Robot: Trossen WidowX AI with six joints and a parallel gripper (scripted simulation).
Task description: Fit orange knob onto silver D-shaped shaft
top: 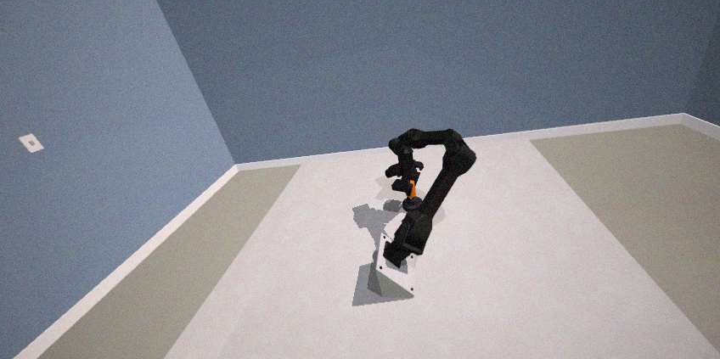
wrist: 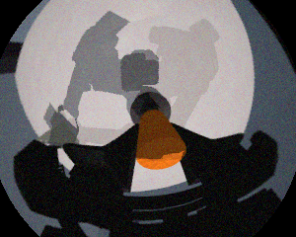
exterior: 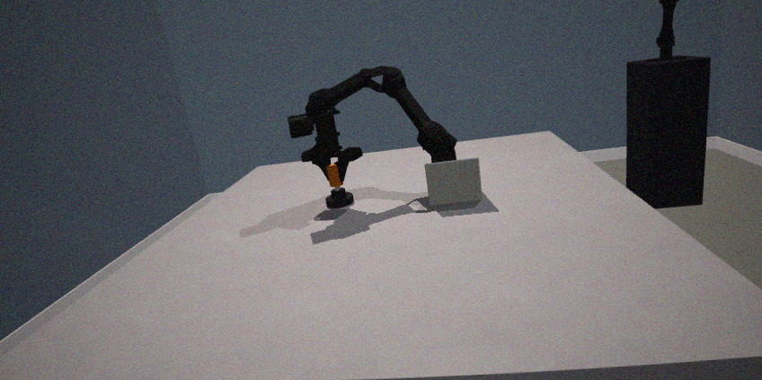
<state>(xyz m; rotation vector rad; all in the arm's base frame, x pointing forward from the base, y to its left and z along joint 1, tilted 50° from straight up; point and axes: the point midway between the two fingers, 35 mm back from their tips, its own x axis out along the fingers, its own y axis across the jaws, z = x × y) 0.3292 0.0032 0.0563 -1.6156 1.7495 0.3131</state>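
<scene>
The orange knob is 3 cm above my gripper tip. Also, from my gripper tip: round pedestal: 4 cm below.
</scene>
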